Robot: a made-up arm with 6 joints.
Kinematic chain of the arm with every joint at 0, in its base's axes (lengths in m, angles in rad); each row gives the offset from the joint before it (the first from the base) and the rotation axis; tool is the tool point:
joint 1: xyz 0 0 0.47 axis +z
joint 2: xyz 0.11 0 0 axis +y
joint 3: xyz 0 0 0.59 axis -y
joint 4: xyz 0 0 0.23 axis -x
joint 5: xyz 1.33 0 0 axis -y
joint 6: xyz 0.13 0 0 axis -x
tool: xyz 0 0 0
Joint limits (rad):
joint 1: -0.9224..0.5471
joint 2: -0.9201..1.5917
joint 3: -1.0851..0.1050
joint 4: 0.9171..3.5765
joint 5: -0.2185..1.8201
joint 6: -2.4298..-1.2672
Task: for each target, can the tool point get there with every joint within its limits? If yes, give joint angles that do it. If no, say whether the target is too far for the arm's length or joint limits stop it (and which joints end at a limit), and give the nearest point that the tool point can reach.
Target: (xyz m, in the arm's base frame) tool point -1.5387 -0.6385 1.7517
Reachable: no: joint limits stop it (at a limit: joint 1, joint 2, joint 3, joint 4, joint 5) | nearest point 0.0877 -0.2036 1.9969 | short by 1.701 m
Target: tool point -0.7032 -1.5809 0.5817
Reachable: no: joint limits stop it (at a limit: joint 1, joint 3, joint 4) | nearest point 0.5461 -0.8099 0.6033 | short by 1.468 m
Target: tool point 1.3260 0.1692 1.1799
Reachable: yes | joints 0.1270 -0.4199 -0.4571 3.1767 0.0338 -1.8258
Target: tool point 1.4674 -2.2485 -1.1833
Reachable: no: too far | nearest point 0.9426 -1.2567 -0.4704 | short by 1.329 m
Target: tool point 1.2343 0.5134 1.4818
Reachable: yes | joints 0.3132 -0.1841 -0.0029 1.9656 1.1214 -2.2115
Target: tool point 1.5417 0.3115 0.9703
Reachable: yes | joints 0.1720 -0.0117 -0.2359 1.3596 0.3457 -1.4379
